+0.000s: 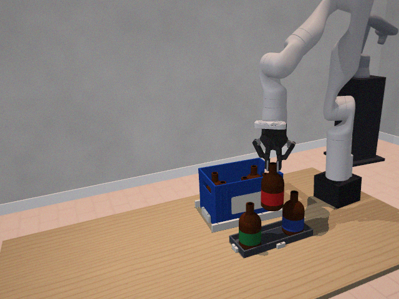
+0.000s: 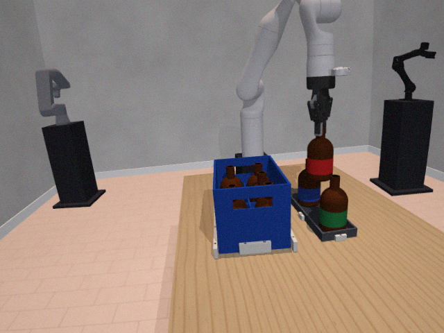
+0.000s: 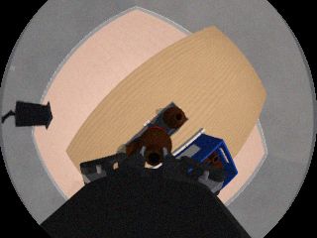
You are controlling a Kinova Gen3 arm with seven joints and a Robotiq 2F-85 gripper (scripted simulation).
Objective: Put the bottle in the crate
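My gripper is now 70 mm above the red-banded bottle. The rest, counted from my hand: dark tray: 260 mm below; blue crate: 220 mm to the right, 190 mm below, 20 mm ahead.
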